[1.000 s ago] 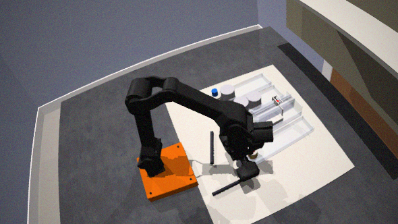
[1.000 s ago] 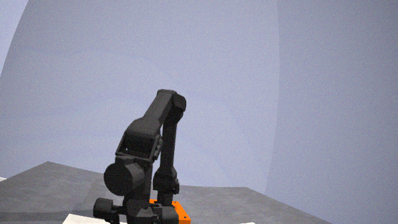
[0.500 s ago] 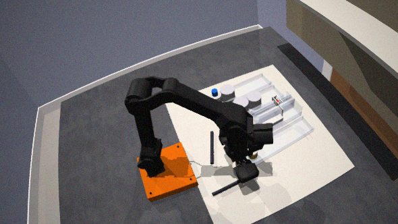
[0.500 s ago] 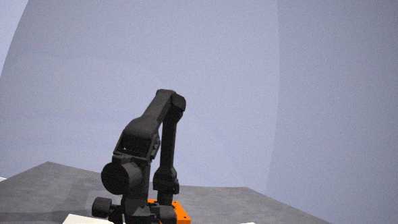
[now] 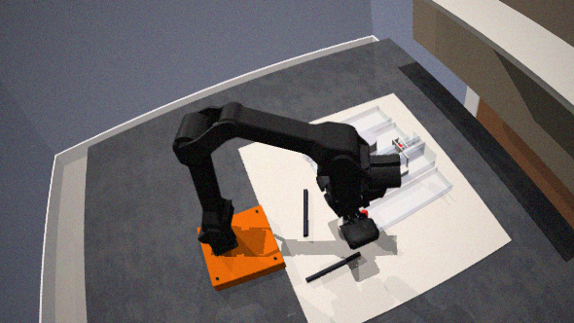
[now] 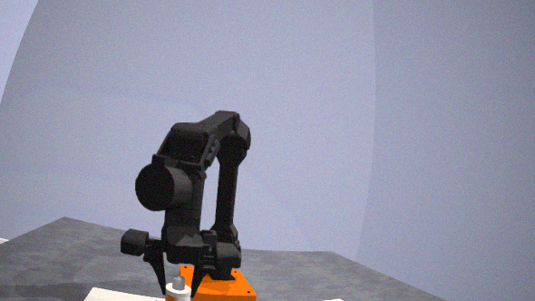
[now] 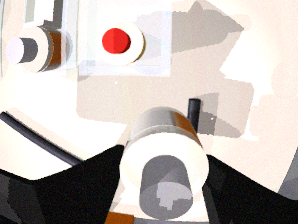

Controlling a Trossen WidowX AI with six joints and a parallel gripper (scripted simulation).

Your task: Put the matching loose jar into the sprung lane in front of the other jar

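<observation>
My gripper tip is 220 mm short of the clear sprung lane, 130 mm to the right of it and 80 mm above it. The rest, counted from my gripper tip: red mark (260 mm ahead, 140 mm to the left, 30 mm below).
</observation>
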